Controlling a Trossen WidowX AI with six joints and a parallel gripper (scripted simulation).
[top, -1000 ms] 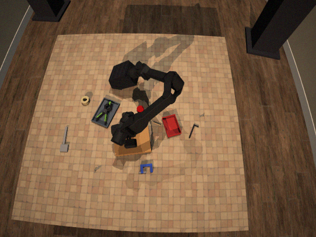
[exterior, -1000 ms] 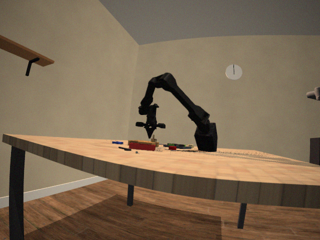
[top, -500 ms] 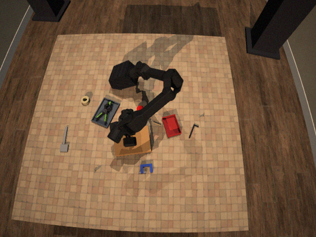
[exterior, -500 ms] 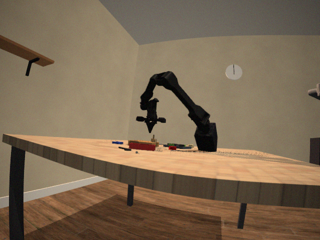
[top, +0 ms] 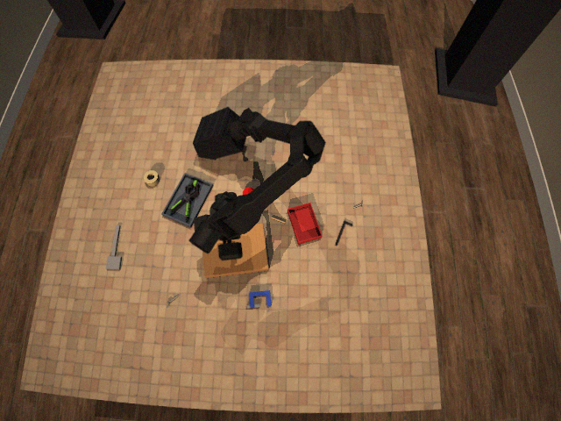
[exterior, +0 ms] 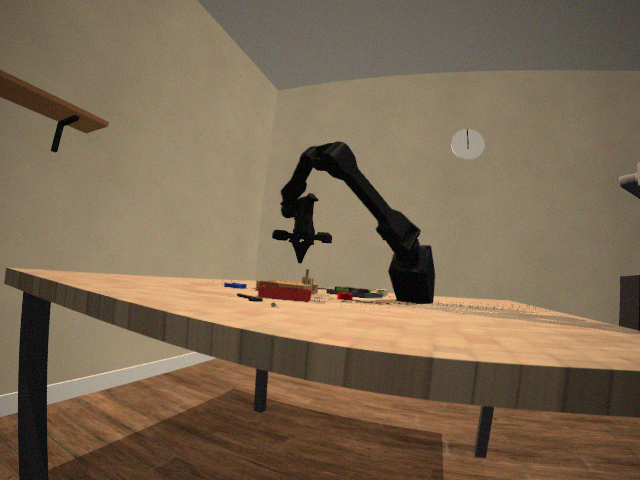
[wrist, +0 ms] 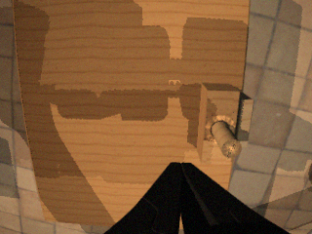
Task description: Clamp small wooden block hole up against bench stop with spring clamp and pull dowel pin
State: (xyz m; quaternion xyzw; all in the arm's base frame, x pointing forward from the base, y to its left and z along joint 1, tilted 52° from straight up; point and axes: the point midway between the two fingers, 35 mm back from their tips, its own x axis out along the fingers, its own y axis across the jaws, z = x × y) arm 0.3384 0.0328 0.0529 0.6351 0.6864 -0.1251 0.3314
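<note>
My gripper is now 19 cm to the left of the grey tray, 12 cm past it and 12 cm above it. The rest, counted from my hand: dowel pin: 8 cm below, 2 cm behind, 1 cm to the right; small wooden block: 9 cm below, 2 cm behind, 1 cm to the right; wooden board: 12 cm below, 3 cm ahead.
</note>
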